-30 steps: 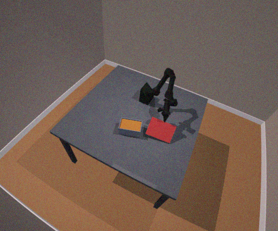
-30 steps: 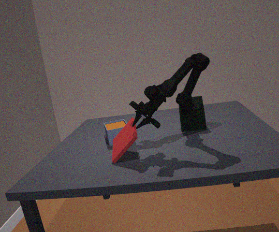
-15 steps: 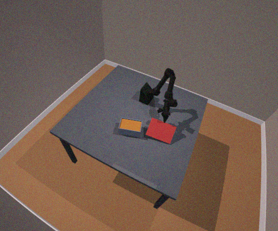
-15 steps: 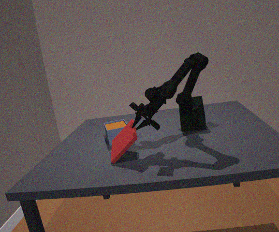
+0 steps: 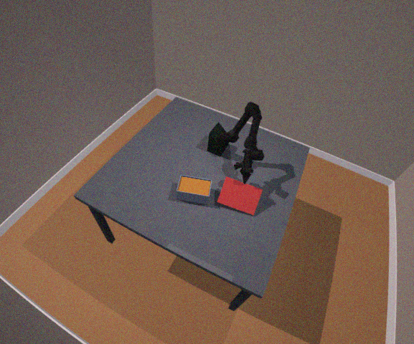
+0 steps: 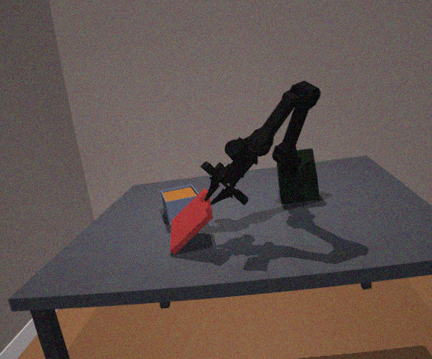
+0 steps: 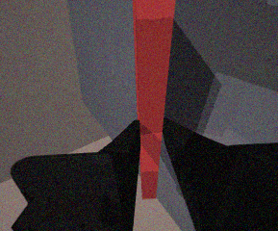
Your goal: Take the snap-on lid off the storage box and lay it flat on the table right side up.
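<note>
The red lid lies 70 mm ahead of my gripper tip, 40 mm below it and 10 mm to the left of it. From my gripper tip the other things lie so: storage box: 260 mm to the right, 180 mm ahead, 70 mm below.
</note>
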